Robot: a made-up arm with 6 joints. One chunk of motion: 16 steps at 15 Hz.
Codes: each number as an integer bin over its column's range. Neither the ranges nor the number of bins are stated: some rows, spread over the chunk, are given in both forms.
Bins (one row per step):
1: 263 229 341 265 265 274
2: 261 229 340 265 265 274
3: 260 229 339 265 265 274
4: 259 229 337 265 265 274
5: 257 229 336 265 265 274
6: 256 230 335 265 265 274
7: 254 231 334 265 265 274
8: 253 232 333 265 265 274
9: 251 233 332 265 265 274
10: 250 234 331 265 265 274
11: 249 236 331 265 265 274
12: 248 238 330 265 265 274
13: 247 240 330 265 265 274
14: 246 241 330 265 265 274
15: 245 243 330 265 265 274
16: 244 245 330 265 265 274
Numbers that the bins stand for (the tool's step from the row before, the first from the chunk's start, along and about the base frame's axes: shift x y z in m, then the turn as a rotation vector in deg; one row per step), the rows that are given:
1: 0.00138 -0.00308 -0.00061 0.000 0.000 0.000
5: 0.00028 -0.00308 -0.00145 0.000 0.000 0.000
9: -0.00083 -0.00254 -0.00213 0.000 0.000 0.000
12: -0.00138 -0.00186 -0.00246 0.000 0.000 0.000
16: -0.00212 -0.00092 -0.00246 0.000 0.000 0.000
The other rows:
2: 0.00101 -0.00308 -0.00078 0.000 0.000 0.000
3: 0.00083 -0.00308 -0.00095 0.000 0.000 0.000
4: 0.00064 -0.00308 -0.00128 0.000 0.000 0.000
6: 0.00009 -0.00294 -0.00162 0.000 0.000 0.000
7: -0.00028 -0.00281 -0.00179 0.000 0.000 0.000
8: -0.00046 -0.00267 -0.00196 0.000 0.000 0.000
10: -0.00101 -0.00240 -0.00229 0.000 0.000 0.000
11: -0.00120 -0.00213 -0.00229 0.000 0.000 0.000
13: -0.00156 -0.00159 -0.00246 0.000 0.000 0.000
14: -0.00175 -0.00146 -0.00246 0.000 0.000 0.000
15: -0.00193 -0.00119 -0.00246 0.000 0.000 0.000

